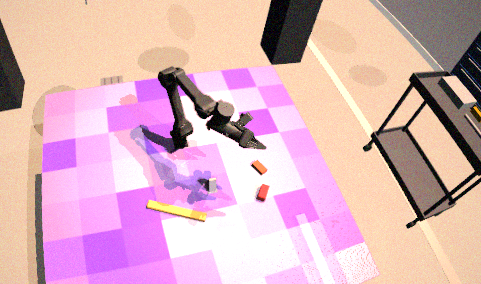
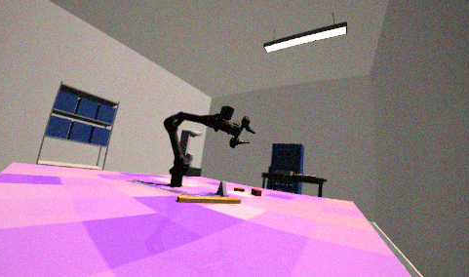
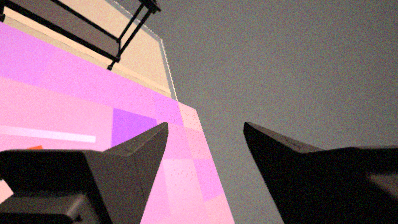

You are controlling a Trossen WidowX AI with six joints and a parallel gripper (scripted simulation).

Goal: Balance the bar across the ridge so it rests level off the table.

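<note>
The long bar lies 33 cm to the right of my gripper tip, 31 cm below it and 3 cm ahead of it. Round my gripper tip: red block (30 cm below, 5 cm to the left, 4 cm ahead); orange block (31 cm below, 9 cm behind, 8 cm to the left).
</note>
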